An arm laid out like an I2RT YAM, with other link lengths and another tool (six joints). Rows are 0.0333 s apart.
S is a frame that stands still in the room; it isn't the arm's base.
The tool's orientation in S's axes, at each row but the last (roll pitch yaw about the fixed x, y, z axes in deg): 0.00, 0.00, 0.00; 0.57, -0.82, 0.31; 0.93, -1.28, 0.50; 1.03, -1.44, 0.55; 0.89, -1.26, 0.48; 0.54, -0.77, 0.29; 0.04, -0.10, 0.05; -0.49, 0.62, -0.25; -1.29, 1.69, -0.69; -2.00, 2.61, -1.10; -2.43, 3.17, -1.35; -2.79, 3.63, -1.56; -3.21, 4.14, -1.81
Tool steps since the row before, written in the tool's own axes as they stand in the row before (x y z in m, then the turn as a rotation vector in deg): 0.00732, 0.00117, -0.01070, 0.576, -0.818, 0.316; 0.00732, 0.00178, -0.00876, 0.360, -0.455, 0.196; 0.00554, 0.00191, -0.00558, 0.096, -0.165, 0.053; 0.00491, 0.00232, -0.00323, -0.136, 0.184, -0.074; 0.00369, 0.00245, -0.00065, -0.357, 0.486, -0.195; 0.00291, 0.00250, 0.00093, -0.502, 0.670, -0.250; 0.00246, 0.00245, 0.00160, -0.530, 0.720, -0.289; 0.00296, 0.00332, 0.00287, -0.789, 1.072, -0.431; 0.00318, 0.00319, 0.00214, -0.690, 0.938, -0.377; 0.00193, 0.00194, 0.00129, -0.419, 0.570, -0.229; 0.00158, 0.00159, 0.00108, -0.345, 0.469, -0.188; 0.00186, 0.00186, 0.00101, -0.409, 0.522, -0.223; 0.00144, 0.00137, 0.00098, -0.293, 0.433, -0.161
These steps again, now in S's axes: 0.00732, 0.00117, -0.01070, 0.576, -0.818, 0.316; 0.00743, 0.00191, -0.00864, 0.360, -0.455, 0.197; 0.00564, 0.00205, -0.00542, 0.096, -0.165, 0.052; 0.00497, 0.00243, -0.00306, -0.136, 0.184, -0.074; 0.00368, 0.00249, -0.00053, -0.357, 0.486, -0.195; 0.00288, 0.00251, 0.00099, -0.502, 0.670, -0.250; 0.00246, 0.00245, 0.00161, -0.530, 0.720, -0.289; 0.00301, 0.00333, 0.00281, -0.789, 1.072, -0.432; 0.00328, 0.00320, 0.00197, -0.690, 0.938, -0.377; 0.00202, 0.00195, 0.00113, -0.419, 0.570, -0.229; 0.00167, 0.00160, 0.00092, -0.345, 0.469, -0.188; 0.00197, 0.00185, 0.00080, -0.410, 0.522, -0.222; 0.00155, 0.00137, 0.00080, -0.292, 0.433, -0.163
